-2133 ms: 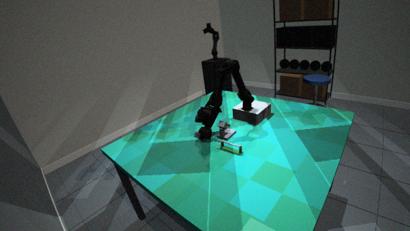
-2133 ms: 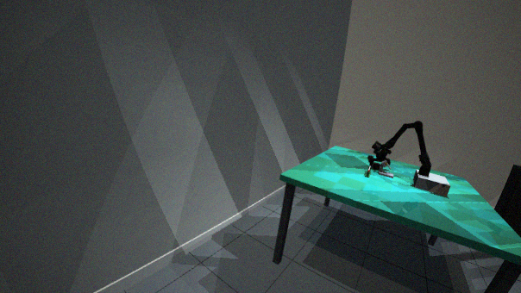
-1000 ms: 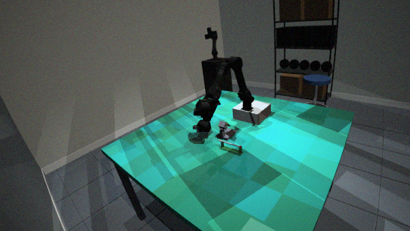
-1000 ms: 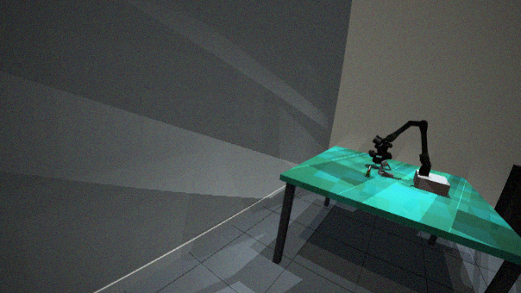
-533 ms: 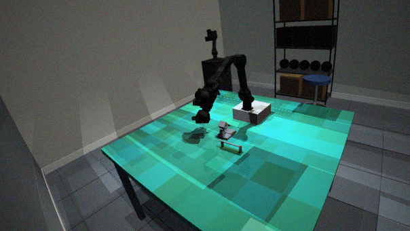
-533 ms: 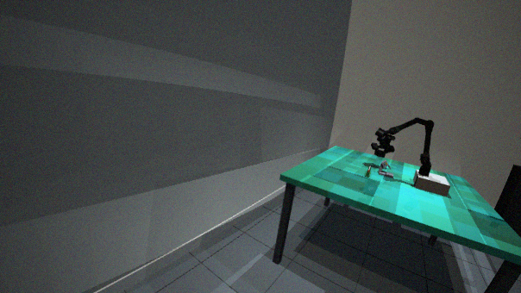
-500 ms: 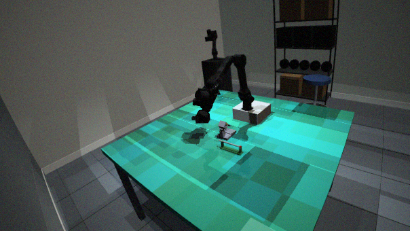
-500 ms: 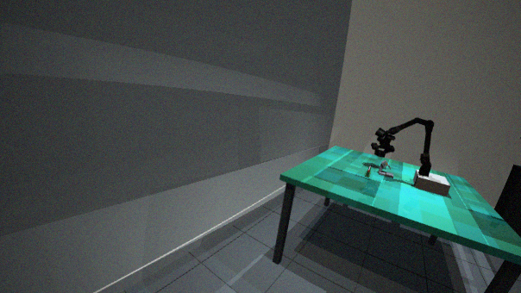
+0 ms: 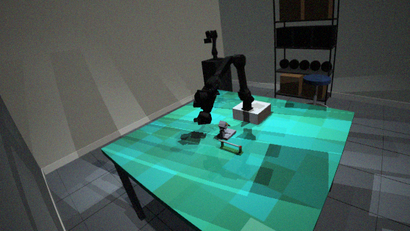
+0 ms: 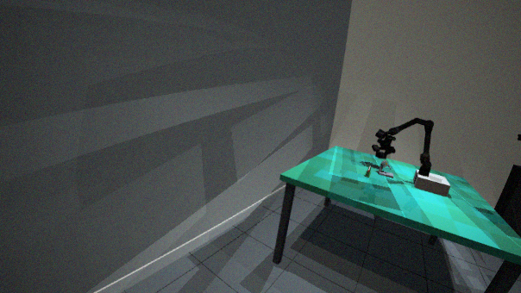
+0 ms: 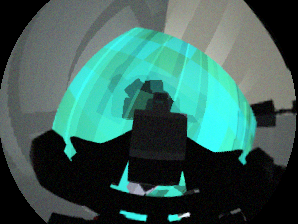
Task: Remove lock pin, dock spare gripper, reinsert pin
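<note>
Right now my gripper tip is 120 mm to the right of the grey mount, 80 mm past it and 50 mm above it. The rest, counted from my gripper tip: spare gripper (20 mm above); then olive mount (250 mm to the left, 80 mm below, 10 mm ahead).
</note>
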